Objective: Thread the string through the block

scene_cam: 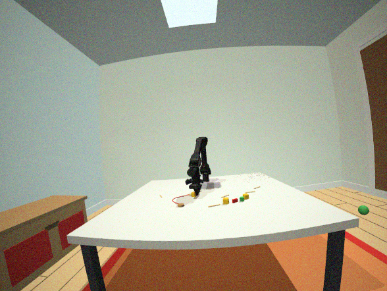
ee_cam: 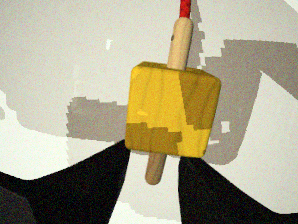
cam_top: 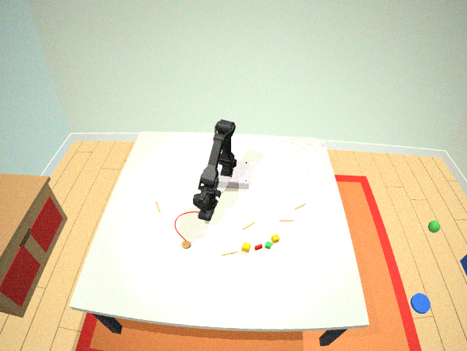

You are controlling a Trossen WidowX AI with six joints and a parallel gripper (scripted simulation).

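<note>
My gripper tip is now 3 cm to the left of the yellow block and 1 cm below it. From my gripper tip the other things lie so: thin wooden stick (4 cm to the right, 1 cm behind, 1 cm above); then red block (26 cm to the left, 16 cm ahead); then round wooden button (19 cm ahead, 8 cm to the right).
</note>
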